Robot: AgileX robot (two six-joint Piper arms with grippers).
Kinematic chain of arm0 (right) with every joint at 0, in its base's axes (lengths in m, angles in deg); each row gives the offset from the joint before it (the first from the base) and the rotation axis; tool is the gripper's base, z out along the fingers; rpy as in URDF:
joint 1: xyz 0 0 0.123 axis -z
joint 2: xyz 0 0 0 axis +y
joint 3: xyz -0.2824 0 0.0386 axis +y
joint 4: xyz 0.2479 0 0.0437 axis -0.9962 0 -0.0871
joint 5: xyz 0 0 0 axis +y
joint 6: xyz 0.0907 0 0.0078 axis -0.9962 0 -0.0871
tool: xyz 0 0 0 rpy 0 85 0
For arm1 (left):
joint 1: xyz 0 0 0.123 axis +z
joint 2: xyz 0 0 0 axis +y
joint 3: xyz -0.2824 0 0.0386 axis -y
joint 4: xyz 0.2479 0 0.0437 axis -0.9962 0 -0.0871
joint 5: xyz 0 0 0 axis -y
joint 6: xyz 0.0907 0 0.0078 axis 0.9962 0 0.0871
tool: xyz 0 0 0 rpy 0 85 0
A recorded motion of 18 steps. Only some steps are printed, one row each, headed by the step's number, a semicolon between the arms.
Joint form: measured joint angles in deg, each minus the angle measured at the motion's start. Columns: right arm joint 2, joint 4, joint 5, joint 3, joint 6, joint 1; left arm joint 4, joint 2, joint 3, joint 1, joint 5, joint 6.
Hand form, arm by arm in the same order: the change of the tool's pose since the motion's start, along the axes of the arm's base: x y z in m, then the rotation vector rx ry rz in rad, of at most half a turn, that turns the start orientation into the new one. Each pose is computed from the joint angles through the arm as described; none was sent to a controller.
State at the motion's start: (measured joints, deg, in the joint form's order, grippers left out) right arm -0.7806 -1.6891 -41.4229 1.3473 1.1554 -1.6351; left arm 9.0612 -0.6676 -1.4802 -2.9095 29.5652 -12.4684
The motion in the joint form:
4: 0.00 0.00 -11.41 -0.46 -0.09 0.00; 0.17 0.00 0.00 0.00 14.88 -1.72
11: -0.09 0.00 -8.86 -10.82 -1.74 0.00; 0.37 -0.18 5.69 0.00 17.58 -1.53
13: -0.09 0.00 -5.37 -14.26 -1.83 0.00; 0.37 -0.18 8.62 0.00 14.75 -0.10
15: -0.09 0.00 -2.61 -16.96 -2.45 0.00; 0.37 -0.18 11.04 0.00 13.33 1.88
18: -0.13 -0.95 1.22 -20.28 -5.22 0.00; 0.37 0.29 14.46 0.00 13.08 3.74
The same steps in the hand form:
4: -0.0151 -0.0008 0.0137 0.0074 -0.2070 -0.0046; -0.0153 0.0039 0.0175 -0.0417 -0.2575 0.0214
11: -0.0381 -0.0014 0.0634 0.0278 -0.3450 0.0207; -0.0315 0.0055 0.0500 -0.0521 -0.4058 0.0293
13: -0.0437 -0.0014 0.0774 0.0285 -0.3441 0.0238; -0.0353 0.0051 0.0624 -0.0345 -0.4066 0.0389
15: -0.0487 -0.0015 0.0881 0.0343 -0.3431 0.0342; -0.0401 0.0051 0.0734 -0.0112 -0.4222 0.0595
18: -0.0549 -0.0025 0.1006 0.0774 -0.3348 0.0803; -0.0483 0.0055 0.0899 0.0074 -0.4672 0.0829

